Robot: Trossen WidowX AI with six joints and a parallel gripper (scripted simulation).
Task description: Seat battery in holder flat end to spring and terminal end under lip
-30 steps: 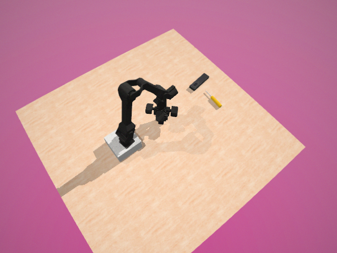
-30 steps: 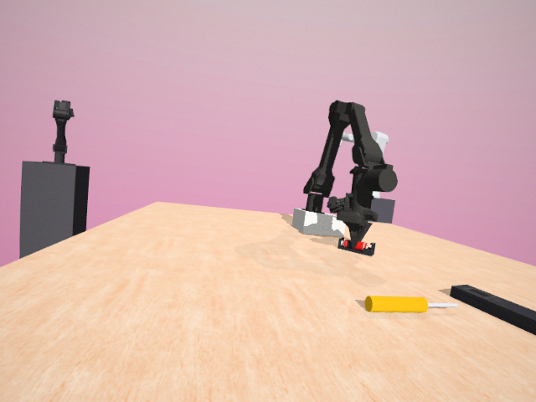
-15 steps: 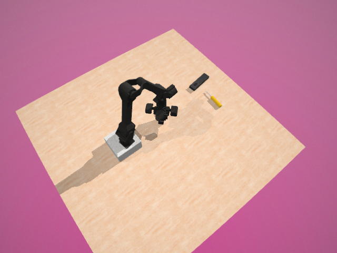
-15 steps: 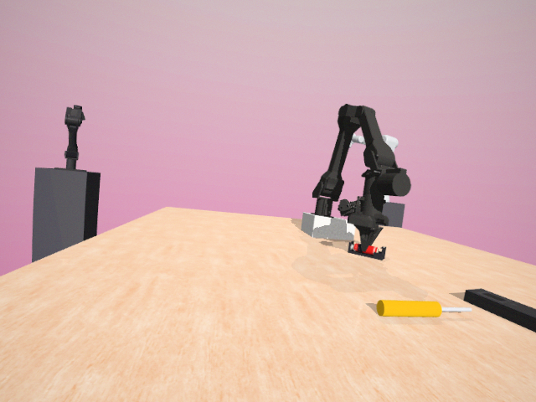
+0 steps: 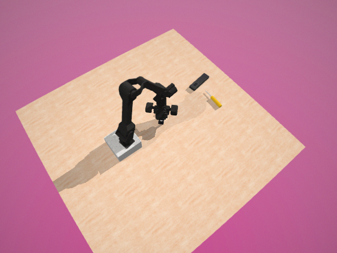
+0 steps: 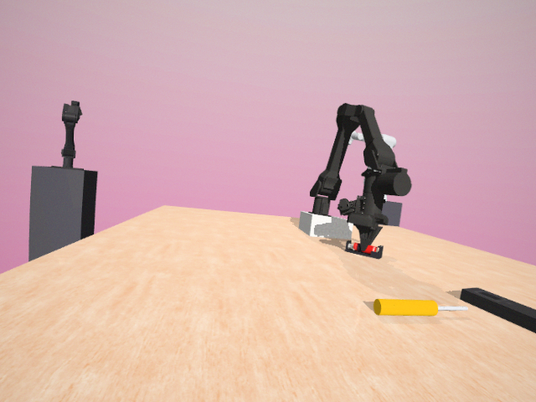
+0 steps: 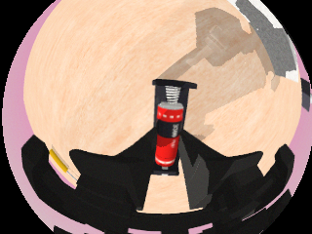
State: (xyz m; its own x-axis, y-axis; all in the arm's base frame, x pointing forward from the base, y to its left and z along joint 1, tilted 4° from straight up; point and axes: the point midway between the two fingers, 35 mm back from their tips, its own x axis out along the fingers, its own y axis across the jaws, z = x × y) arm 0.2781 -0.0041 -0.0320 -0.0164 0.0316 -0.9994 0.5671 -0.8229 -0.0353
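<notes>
The battery is 1 cm above my gripper tip. Round my gripper tip: yellow-handled screwdriver: 33 cm ahead, 14 cm to the right.
</notes>
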